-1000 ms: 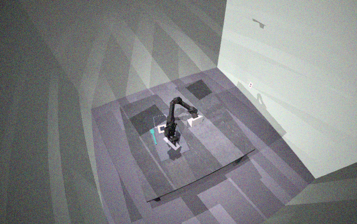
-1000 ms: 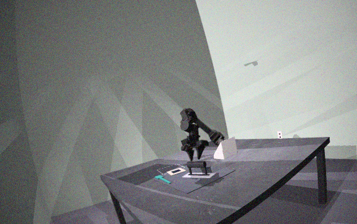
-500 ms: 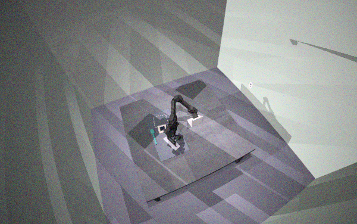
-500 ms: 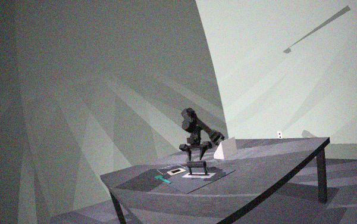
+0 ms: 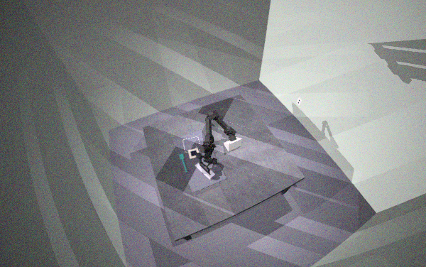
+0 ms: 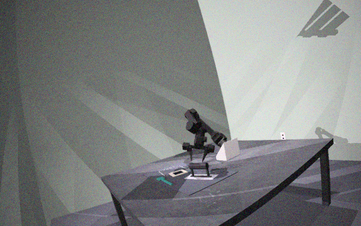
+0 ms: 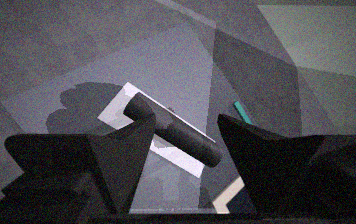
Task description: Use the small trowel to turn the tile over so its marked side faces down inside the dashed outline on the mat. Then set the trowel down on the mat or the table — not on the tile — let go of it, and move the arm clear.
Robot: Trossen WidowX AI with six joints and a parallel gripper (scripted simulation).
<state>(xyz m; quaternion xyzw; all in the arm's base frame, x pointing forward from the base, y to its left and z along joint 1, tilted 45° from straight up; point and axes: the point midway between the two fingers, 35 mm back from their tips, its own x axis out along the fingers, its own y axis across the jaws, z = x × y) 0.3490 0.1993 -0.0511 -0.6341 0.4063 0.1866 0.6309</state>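
Right now my gripper tip is 160 mm to the left of the dark mat, 120 mm above it and 20 mm short of it. Round my gripper tip: teal trowel 180 mm to the right, 160 mm ahead, 100 mm below; then tile 220 mm to the right, 100 mm below, 40 mm ahead.
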